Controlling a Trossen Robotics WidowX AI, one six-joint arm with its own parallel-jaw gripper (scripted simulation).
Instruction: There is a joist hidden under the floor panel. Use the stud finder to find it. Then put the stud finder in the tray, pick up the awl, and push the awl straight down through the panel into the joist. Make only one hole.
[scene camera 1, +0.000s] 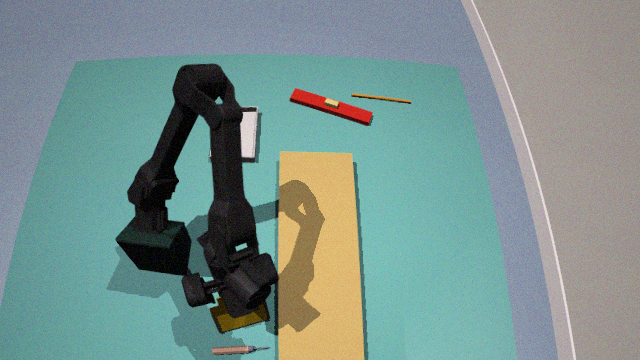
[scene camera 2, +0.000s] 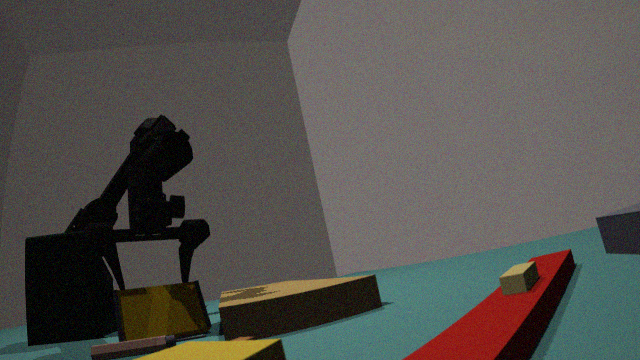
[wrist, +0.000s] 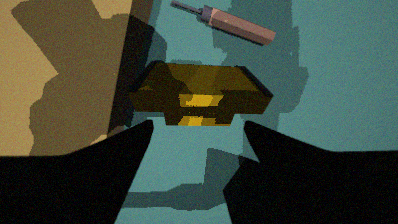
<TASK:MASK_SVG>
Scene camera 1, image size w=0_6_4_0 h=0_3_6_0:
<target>gripper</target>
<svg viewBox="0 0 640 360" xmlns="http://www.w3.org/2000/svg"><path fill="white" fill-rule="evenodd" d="M182 277L186 301L191 307L198 307L209 303L216 304L213 293L218 292L219 297L226 304L229 316L234 319L259 309L259 307L247 310L224 285L224 279L211 274L213 280L207 282L200 277L199 273ZM265 252L260 254L260 257L253 259L251 264L269 279L268 284L271 286L277 283L278 274L271 255Z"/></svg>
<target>stud finder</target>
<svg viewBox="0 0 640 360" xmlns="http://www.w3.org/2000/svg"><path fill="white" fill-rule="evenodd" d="M209 308L212 319L220 333L270 319L266 300L258 306L258 310L236 319L229 316L226 304L221 297L216 298L219 306Z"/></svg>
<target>red level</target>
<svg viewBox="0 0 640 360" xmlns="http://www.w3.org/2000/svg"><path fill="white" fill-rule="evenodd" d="M290 98L290 102L365 126L369 125L373 113L295 88Z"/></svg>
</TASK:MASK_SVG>
